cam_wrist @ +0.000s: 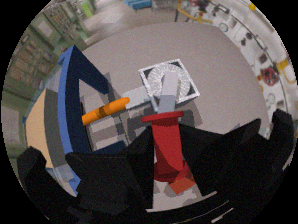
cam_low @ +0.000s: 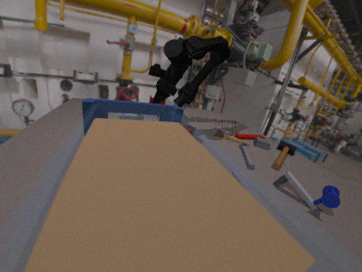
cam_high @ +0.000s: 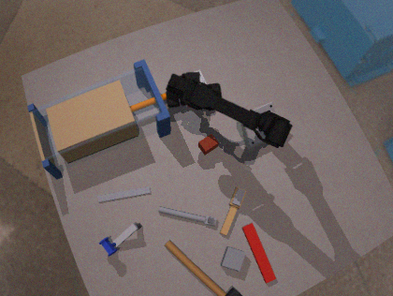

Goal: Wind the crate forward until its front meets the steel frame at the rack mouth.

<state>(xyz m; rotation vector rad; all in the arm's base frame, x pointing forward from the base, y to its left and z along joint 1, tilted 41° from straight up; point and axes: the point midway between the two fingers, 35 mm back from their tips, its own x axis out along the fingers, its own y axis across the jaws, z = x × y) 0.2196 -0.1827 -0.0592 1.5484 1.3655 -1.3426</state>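
Now: gripper tip 7 cm past the grey winch, 8 cm to the left of it and 10 cm above it. From my gripper tip the other things lie so: blue steel frame: 11 cm ahead, 8 cm to the right, 3 cm below; red knob: 2 cm to the left; red-knobbed crank: 2 cm behind, 2 cm to the right, 3 cm below.
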